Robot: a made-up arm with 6 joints.
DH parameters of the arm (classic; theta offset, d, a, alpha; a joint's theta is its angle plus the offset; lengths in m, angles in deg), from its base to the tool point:
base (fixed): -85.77 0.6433 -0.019 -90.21
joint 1: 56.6 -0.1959 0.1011 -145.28
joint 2: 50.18 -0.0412 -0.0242 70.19
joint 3: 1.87 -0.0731 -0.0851 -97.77
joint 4: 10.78 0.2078 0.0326 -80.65
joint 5: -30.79 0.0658 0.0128 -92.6
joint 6: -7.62 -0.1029 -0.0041 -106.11
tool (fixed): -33.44 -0.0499 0 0
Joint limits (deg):
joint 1: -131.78..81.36
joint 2: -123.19..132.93
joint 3: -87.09..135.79
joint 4: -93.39..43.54
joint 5: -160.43..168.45
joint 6: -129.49..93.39
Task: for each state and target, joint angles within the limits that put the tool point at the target. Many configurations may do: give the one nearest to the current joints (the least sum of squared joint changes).
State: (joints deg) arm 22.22 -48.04 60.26 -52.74 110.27 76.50
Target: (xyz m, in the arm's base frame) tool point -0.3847 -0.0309 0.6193
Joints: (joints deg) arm 28.33 -53.88 31.58 -64.47 98.02 73.82
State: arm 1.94 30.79 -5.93 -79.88 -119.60 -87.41
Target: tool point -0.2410 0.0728 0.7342
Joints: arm 1.05 20.95 -7.44 -63.73 -80.86 -82.90
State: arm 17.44 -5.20 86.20 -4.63 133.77 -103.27
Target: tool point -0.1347 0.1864 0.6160
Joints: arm -10.35 21.04 72.25 -26.54 134.69 -108.65
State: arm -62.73 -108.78 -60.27 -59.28 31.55 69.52
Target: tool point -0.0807 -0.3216 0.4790
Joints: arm -56.50 -114.87 -66.99 -59.53 31.78 69.26
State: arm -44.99 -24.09 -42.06 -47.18 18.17 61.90
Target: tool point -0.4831 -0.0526 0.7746
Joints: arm -56.00 -13.05 -28.84 -38.02 8.85 58.68
